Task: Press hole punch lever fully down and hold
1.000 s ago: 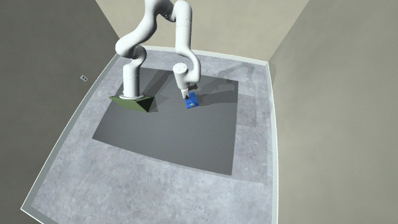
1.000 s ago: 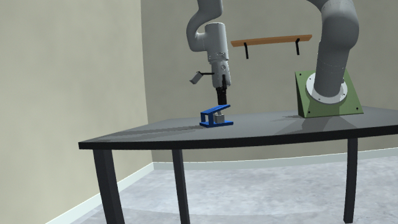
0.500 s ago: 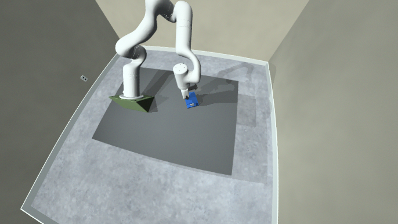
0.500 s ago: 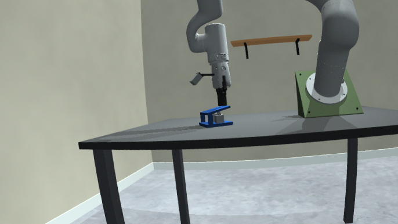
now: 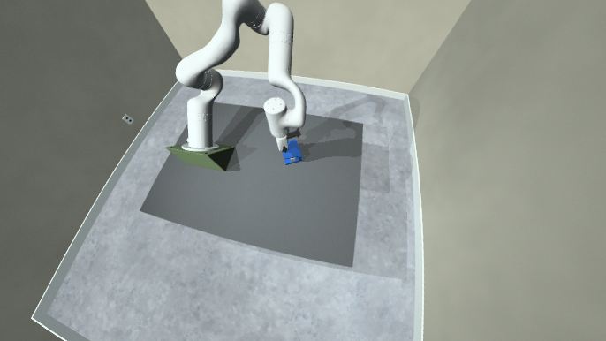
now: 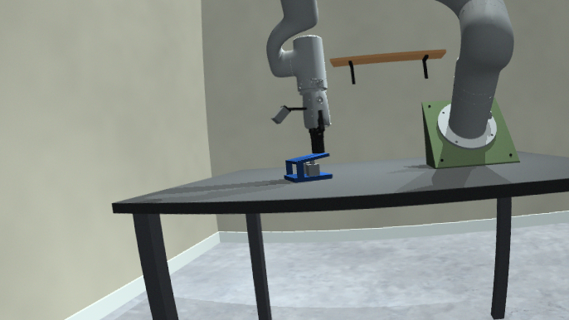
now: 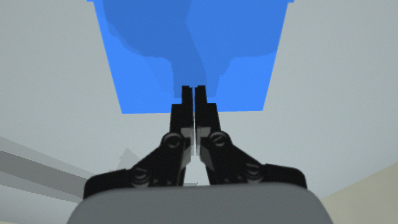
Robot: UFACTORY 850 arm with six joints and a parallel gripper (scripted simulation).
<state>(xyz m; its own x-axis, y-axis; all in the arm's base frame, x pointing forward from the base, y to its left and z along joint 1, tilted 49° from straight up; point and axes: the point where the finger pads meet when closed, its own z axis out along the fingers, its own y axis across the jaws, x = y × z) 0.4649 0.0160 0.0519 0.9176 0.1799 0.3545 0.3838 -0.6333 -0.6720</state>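
Now: hand 4 cm above the hole punch lever, 3 cm short of it and 1 cm to the right of it. Round my hand: blue hole punch: 5 cm below, 4 cm ahead, 2 cm to the left.
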